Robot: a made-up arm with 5 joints.
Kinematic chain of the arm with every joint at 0, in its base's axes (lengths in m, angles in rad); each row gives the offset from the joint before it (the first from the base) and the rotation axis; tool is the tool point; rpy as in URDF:
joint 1: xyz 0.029 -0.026 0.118 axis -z
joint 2: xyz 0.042 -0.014 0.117 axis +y
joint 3: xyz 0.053 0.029 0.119 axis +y
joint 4: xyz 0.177 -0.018 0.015 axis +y
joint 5: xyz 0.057 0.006 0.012 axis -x
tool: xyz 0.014 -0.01 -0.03 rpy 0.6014 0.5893 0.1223
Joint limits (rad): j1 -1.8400..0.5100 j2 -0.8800..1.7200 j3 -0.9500..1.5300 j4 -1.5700..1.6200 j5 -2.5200..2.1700
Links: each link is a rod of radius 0.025 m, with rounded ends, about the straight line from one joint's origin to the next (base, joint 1, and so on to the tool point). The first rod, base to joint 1, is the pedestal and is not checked.
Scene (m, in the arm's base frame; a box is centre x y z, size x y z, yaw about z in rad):
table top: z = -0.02
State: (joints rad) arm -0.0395 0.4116 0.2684 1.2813 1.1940
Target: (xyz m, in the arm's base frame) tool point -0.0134 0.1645 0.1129
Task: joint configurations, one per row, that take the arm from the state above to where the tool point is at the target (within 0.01 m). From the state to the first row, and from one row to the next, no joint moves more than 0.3 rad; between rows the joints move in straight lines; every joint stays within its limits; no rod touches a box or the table.
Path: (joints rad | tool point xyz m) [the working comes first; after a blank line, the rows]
Joints at the target: -1.8400 0.6257 0.4278 1.2560 0.0947
Straight joint move there: clear.

1: -0.2967 0.4422 0.2912 1.2777 1.0370 | 0.2829 0.0224 0.1460
2: -0.5539 0.4728 0.3139 1.2741 0.8799 | 0.2522 0.0809 0.1392
3: -0.8111 0.5033 0.3367 1.2705 0.7229 | 0.2087 0.1279 0.1330
4: -1.0684 0.5339 0.3595 1.2669 0.5659 | 0.1561 0.1606 0.1274
5: -1.3256 0.5645 0.3822 1.2633 0.4088 | 0.0986 0.1776 0.1222
6: -1.5828 0.5951 0.4050 1.2596 0.2518 | 0.0407 0.1786 0.1174
7: -1.8400 0.6257 0.4278 1.2560 0.0947 | -0.0134 0.1645 0.1129

